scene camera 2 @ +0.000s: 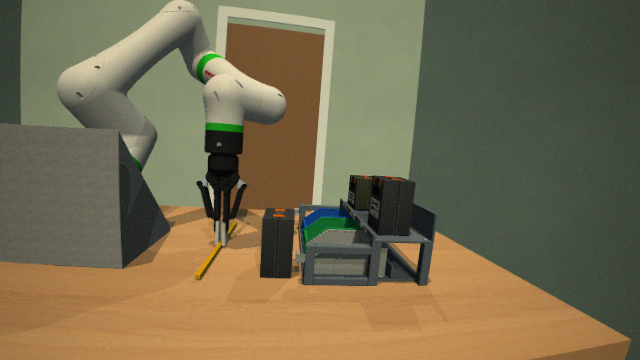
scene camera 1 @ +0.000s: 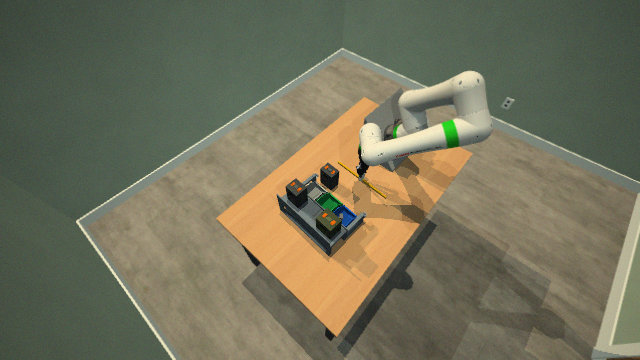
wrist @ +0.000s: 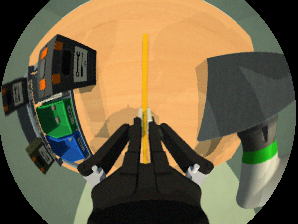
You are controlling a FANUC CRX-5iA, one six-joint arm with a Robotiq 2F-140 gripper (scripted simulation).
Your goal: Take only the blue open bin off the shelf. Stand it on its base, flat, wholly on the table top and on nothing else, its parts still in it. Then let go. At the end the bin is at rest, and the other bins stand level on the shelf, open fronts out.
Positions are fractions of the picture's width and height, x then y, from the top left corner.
Scene:
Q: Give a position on a black box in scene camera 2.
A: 0.43, 0.62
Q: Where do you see a green bin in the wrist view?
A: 0.16, 0.52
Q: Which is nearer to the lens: the grey bin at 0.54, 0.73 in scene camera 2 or the green bin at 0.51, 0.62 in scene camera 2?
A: The grey bin.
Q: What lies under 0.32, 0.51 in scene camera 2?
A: My gripper.

